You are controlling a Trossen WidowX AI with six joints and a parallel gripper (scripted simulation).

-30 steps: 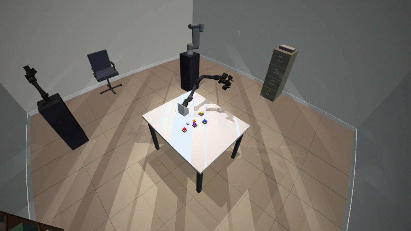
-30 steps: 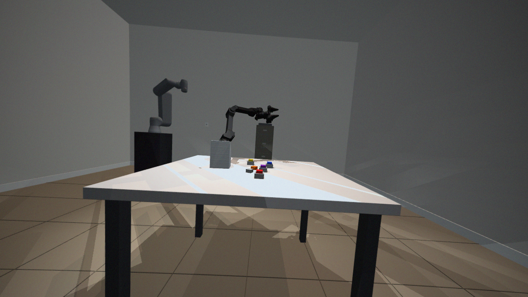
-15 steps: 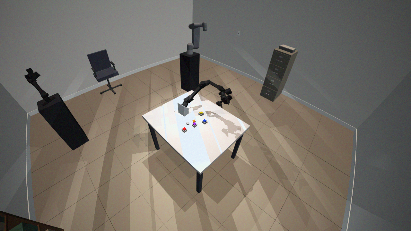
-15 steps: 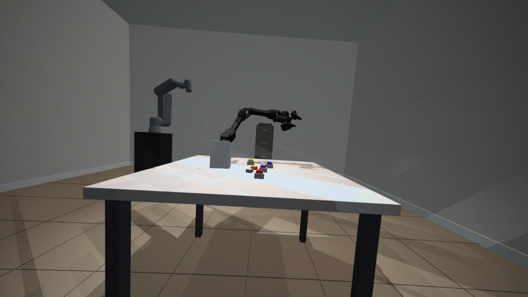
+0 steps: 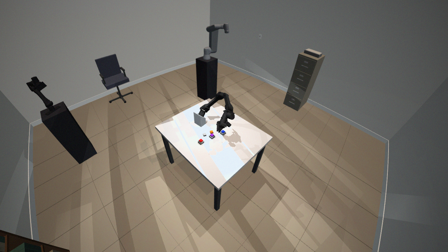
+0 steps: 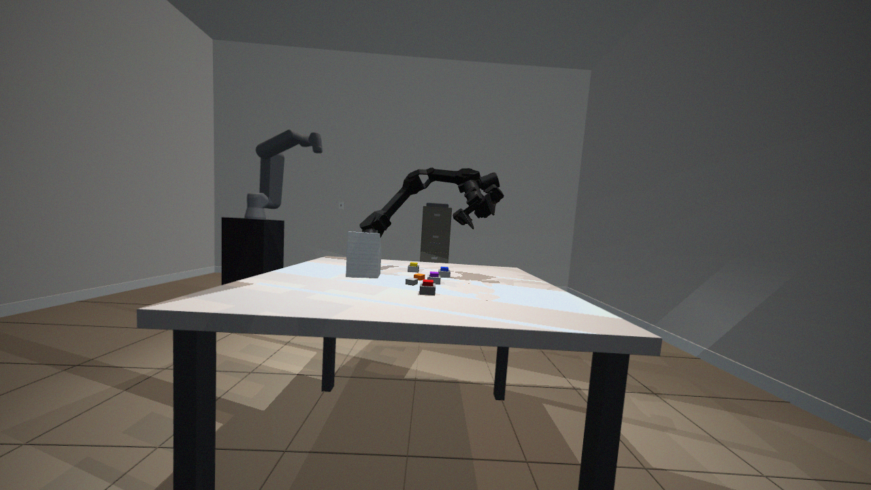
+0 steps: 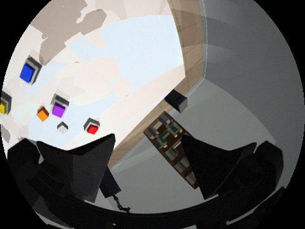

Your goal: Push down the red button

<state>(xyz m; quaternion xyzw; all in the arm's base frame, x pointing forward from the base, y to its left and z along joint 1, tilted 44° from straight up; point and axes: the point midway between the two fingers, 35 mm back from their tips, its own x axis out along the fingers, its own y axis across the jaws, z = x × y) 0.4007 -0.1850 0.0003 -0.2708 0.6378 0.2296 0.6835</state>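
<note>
Right now the red button is 18 cm behind my gripper tip, 7 cm to the right of it and 20 cm below it. Round my gripper tip: small grey block: 23 cm behind, 4 cm to the left, 22 cm below; then purple button: 15 cm behind, 8 cm to the left, 20 cm below; then blue button: 9 cm behind, 20 cm to the left, 20 cm below.
</note>
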